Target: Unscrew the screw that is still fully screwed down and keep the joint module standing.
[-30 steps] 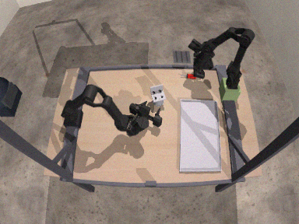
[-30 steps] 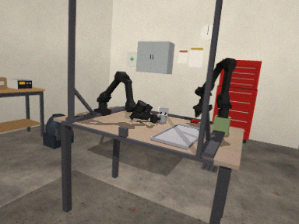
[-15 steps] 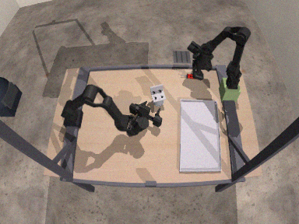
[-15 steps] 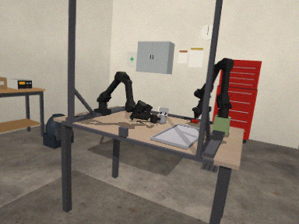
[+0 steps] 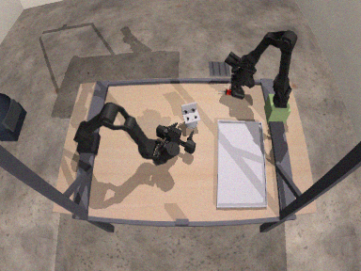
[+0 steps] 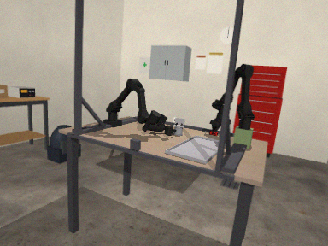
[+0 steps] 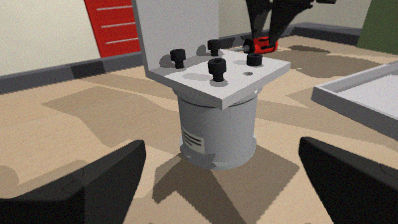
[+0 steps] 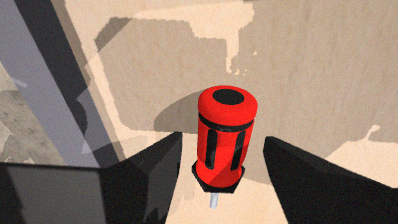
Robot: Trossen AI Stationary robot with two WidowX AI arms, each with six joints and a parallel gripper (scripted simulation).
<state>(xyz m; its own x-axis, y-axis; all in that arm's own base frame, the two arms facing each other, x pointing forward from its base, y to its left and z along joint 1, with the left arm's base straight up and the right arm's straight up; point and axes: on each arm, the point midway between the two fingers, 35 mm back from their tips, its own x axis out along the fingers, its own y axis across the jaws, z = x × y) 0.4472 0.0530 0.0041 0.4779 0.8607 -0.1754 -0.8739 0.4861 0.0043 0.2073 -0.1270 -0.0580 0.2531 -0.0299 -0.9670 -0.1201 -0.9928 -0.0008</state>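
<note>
The joint module is 6 cm ahead of my left hand, 6 cm to the right of it and 2 cm below it. From my left hand the other things lie so: shallow grey tray (18 cm behind, 24 cm to the right, 4 cm below); dark frame rail (33 cm ahead, 7 cm to the right, 4 cm below); l-shaped bracket (7 cm ahead, 6 cm to the right, 3 cm above).
Now: the red screwdriver 40 mm below my right hand, 30 mm to the left of it and 10 mm ahead of it. Also, from my right hand: dark frame rail (230 mm to the left, 130 mm ahead, 40 mm below); then joint module (250 mm to the left, 140 mm behind, 20 mm below); then l-shaped bracket (250 mm to the left, 130 mm behind, 20 mm above).
</note>
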